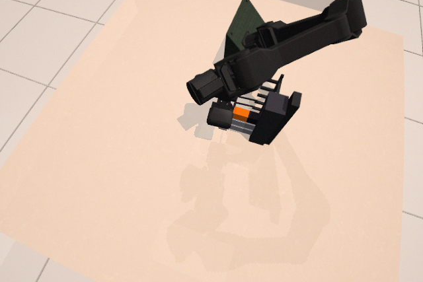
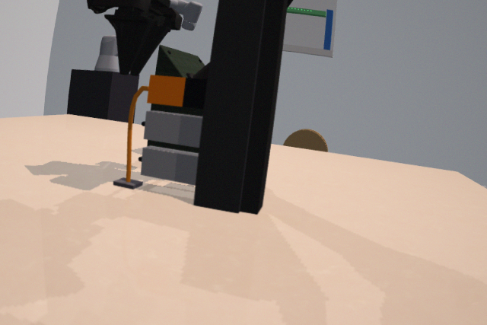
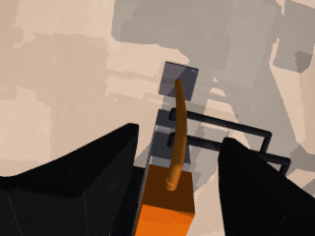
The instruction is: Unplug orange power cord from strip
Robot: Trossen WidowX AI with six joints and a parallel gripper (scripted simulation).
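Now: gripper tip 7 cm to the right of the orange plug, 1 cm past it and 1 cm above it. From my gripper tip the other things lie so: grey foot: 14 cm below, 1 cm to the left.
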